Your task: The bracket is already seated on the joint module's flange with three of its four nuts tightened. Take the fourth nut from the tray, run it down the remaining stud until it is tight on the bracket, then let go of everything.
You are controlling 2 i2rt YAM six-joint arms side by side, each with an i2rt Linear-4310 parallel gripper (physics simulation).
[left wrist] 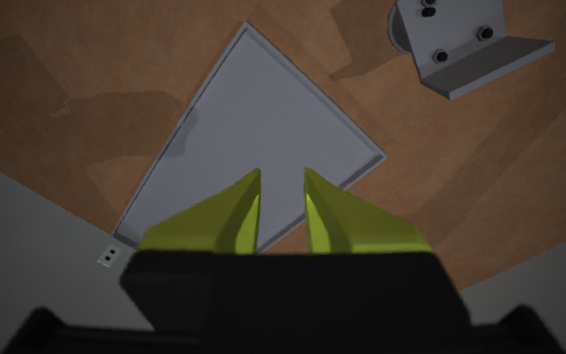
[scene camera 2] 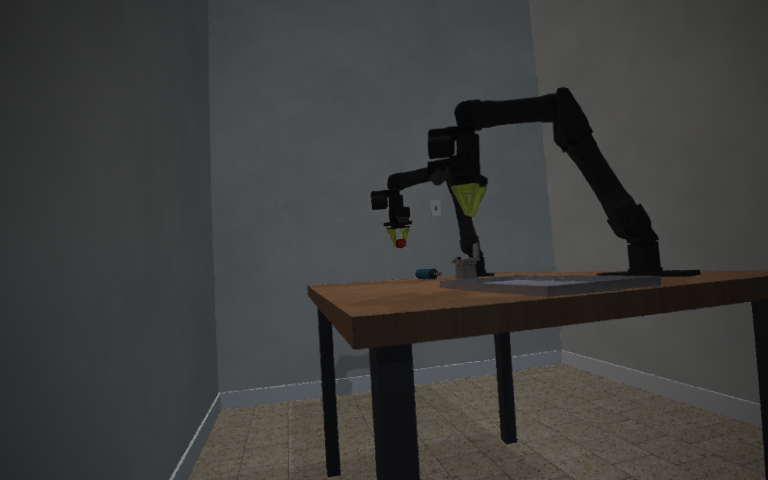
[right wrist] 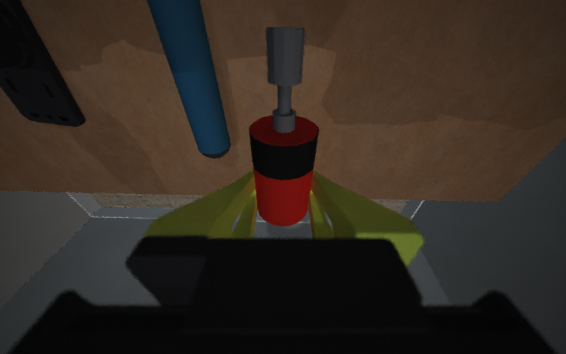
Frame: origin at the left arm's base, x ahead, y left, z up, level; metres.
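Where they show: left gripper, fingertip midpoint: (left wrist: 282,177) (scene camera 2: 469,216); right gripper, fingertip midpoint: (scene camera 2: 399,246) (right wrist: 282,176); right arm's base at its link origin: (scene camera 2: 477,275) (right wrist: 2,28).
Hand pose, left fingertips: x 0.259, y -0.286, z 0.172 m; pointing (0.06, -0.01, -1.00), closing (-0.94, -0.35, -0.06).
Observation:
Things, the pixels of their top centre, and the offset from my left fingertips. "*": a spot on its surface instead. Level surfaces: height alone.
- nut driver at its top centre: (right wrist: 282,163) (scene camera 2: 401,238) 0.205 m back, 0.559 m right, 0.008 m down
- tray at its top centre: (left wrist: 221,205) (scene camera 2: 528,279) 0.037 m ahead, 0.182 m left, 0.156 m down
- joint module at its top centre: (left wrist: 461,23) (scene camera 2: 464,256) 0.092 m back, 0.115 m right, 0.098 m down
- blue cylindrical tool at a spot on its surface: (right wrist: 192,75) * 0.285 m back, 0.517 m right, 0.132 m down
- wooden table at its surface level: 0.172 m down
My right gripper (scene camera 2: 398,244) (right wrist: 282,176) is shut on the red handle of a nut driver (scene camera 2: 400,243) (right wrist: 283,197), held above the table; its grey socket points away from the fingers. My left gripper (scene camera 2: 471,215) (left wrist: 282,177) is shut and empty, a narrow gap between its tips, high above the tray (scene camera 2: 498,288) (left wrist: 260,100). No nut can be made out in the tray. The grey bracket (scene camera 2: 476,251) (left wrist: 462,22) sits on the joint module (scene camera 2: 466,270) (left wrist: 397,30). Nuts show around some black studs; the bracket's top edge is cut off in the left wrist view.
A blue cylindrical tool (scene camera 2: 425,273) (right wrist: 192,75) lies on the wooden table (scene camera 2: 373,302) (left wrist: 450,165) (right wrist: 425,160), beyond the tray in the scene view and left of the held driver in the right wrist view. A black arm base (right wrist: 50,95) stands at the upper left there.

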